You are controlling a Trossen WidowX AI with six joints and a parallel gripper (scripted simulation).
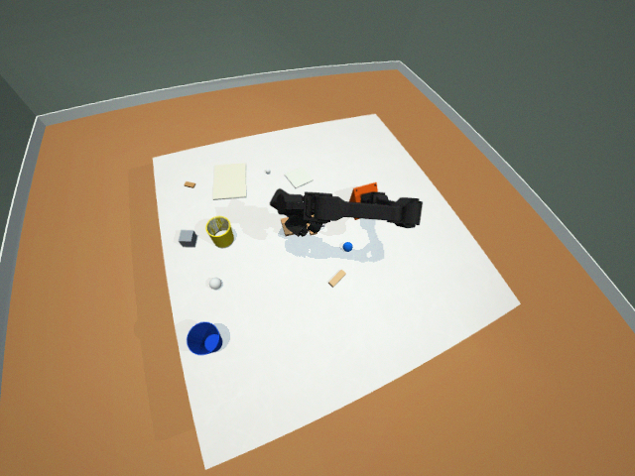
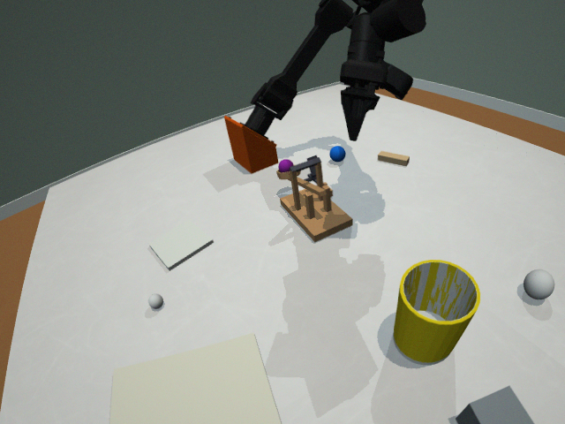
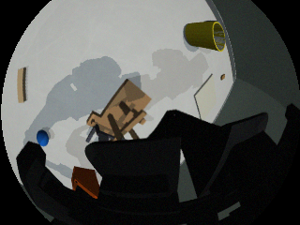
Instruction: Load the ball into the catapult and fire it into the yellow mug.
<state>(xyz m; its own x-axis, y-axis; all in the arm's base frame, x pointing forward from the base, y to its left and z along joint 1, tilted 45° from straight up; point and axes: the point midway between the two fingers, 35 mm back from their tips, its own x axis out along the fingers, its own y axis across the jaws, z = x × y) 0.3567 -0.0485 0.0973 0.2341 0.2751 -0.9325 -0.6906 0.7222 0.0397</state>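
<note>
The purple ball lies 170 mm behind my gripper tip, 100 mm below it and 40 mm to the right of it. Round my gripper tip: wooden catapult (110 mm below, 100 mm behind, 20 mm to the right); then blue ball (210 mm behind, 140 mm below, 130 mm to the left); then yellow mug (250 mm ahead, 130 mm below, 80 mm to the right).
</note>
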